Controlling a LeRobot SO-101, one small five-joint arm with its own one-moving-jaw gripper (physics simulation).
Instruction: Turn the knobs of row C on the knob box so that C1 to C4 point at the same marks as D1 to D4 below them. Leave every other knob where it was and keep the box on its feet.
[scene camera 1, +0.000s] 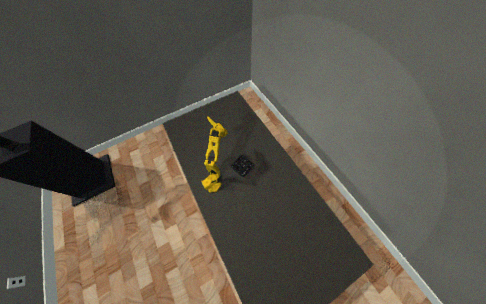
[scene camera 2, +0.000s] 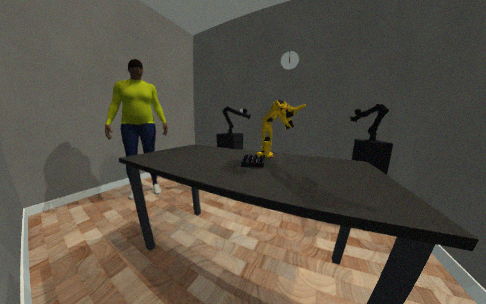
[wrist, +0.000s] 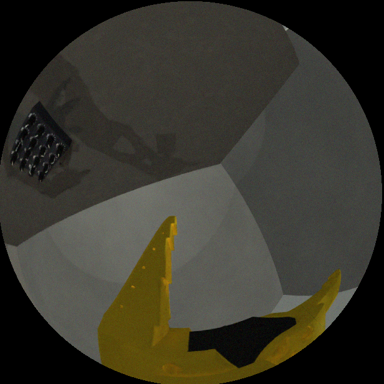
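Where they show: hand, its tool point: (scene camera 1: 225, 129) (scene camera 2: 291, 126); arm's base, origin of its link: (scene camera 1: 215, 182) (scene camera 2: 263, 156).
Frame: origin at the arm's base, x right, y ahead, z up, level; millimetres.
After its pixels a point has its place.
The black knob box (scene camera 1: 243, 165) {z 21, x -3, y 203 mm} (scene camera 2: 253, 161) {z 23, x -22, y 228 mm} (wrist: 40, 145) stands on its feet on the dark table (scene camera 1: 280, 225) {z 0, x 408, y 203 mm} (scene camera 2: 320, 185) {z 0, x -324, y 342 mm} (wrist: 190, 75), near the arm's base. Its rows of black knobs show at the left edge of the wrist view, small and dark; the row letters and the marks the knobs point at cannot be read. My yellow gripper (scene camera 1: 216, 125) (scene camera 2: 298, 116) (wrist: 255, 244) is wide open and empty, with a broad gap between its jaws. It is raised high above the table, well apart from the box and off to one side of it.
A person in a yellow top (scene camera 2: 136, 102) stands behind the table's left end. Two black arms (scene camera 2: 228, 119) (scene camera 2: 376, 120) stand on dark pedestals behind the table. A black column (scene camera 1: 60, 162) stands on the wood floor left of the table. Grey walls meet beyond the table's far corner.
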